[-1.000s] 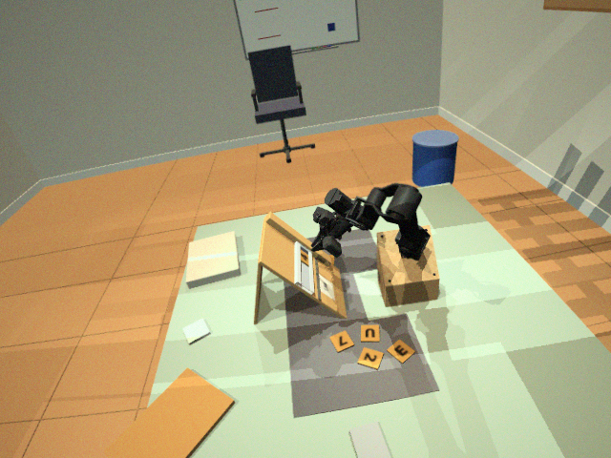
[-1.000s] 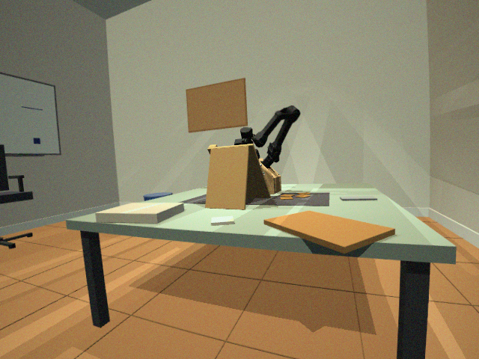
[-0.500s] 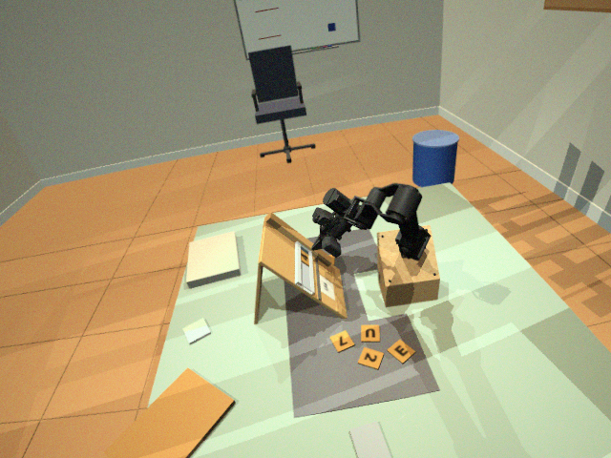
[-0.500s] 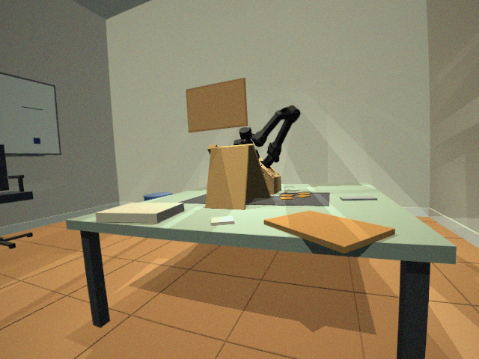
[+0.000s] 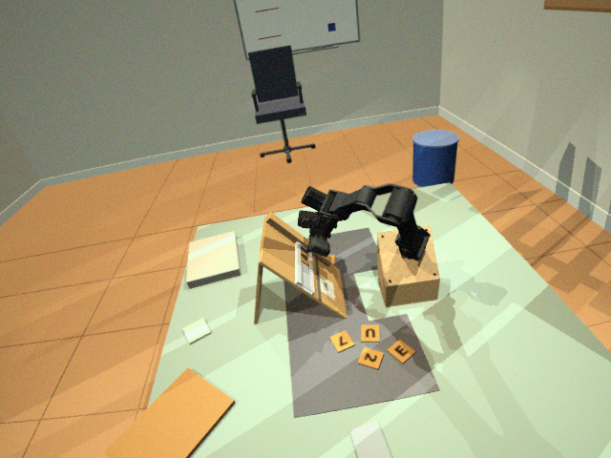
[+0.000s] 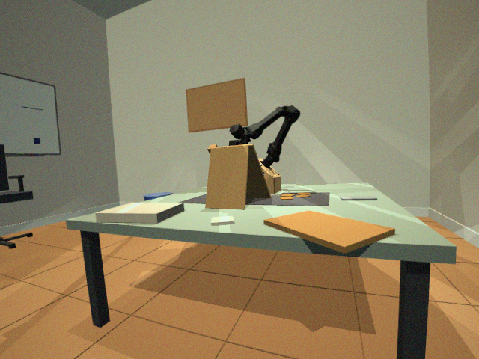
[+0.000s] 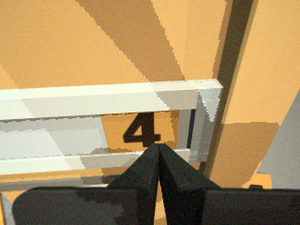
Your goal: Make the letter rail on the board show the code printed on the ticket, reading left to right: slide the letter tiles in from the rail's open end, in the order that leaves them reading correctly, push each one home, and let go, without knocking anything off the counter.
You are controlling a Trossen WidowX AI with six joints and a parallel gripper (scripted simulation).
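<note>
My gripper tip is 4 cm past the white ticket, 7 cm to the right of it and 10 cm above it. The rest, counted from my gripper tip: grey mat (12 cm behind, 7 cm to the left, 17 cm below); then grey slab (12 cm behind, 58 cm to the left, 17 cm below); then cream box (42 cm ahead, 23 cm to the right, 15 cm below).
</note>
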